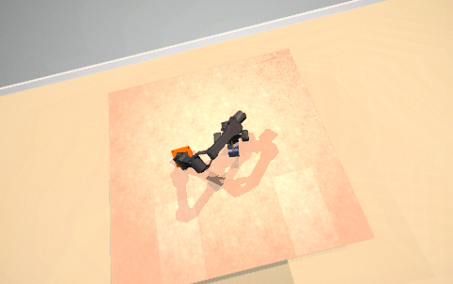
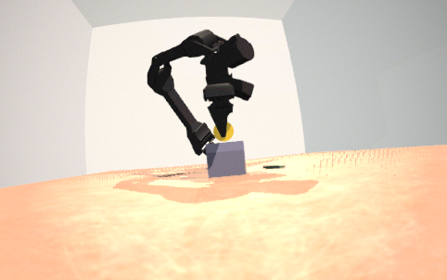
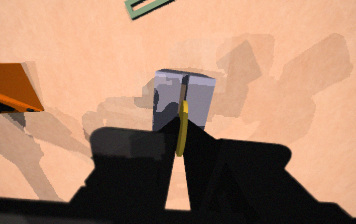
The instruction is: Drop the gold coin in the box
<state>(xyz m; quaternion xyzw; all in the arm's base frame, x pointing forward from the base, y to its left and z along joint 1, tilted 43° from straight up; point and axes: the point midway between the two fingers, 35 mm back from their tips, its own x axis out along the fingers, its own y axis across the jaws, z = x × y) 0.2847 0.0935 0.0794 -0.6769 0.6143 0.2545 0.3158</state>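
Right now my gripper tip is 10 mm below the coin.
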